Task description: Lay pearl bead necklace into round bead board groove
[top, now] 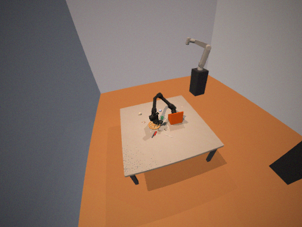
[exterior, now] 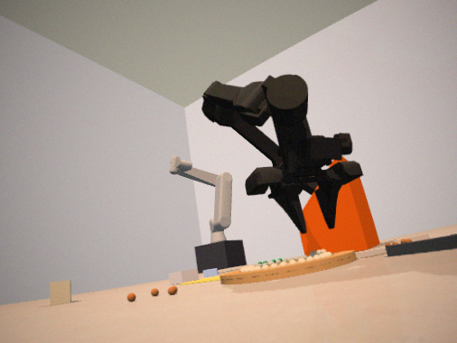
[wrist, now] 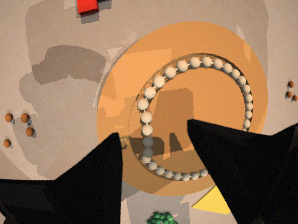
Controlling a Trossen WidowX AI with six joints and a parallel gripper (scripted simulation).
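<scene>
Right now the round wooden bead board is 2 cm ahead of my gripper tip, 5 cm to the right of it and 4 cm below it. Also, from my gripper tip: tan cube (19 cm ahead, 38 cm to the right, 3 cm below); then yellow flat piece (4 cm behind, 22 cm to the right, 5 cm below); then red-handled tool (8 cm ahead, 12 cm to the left, 4 cm below).
</scene>
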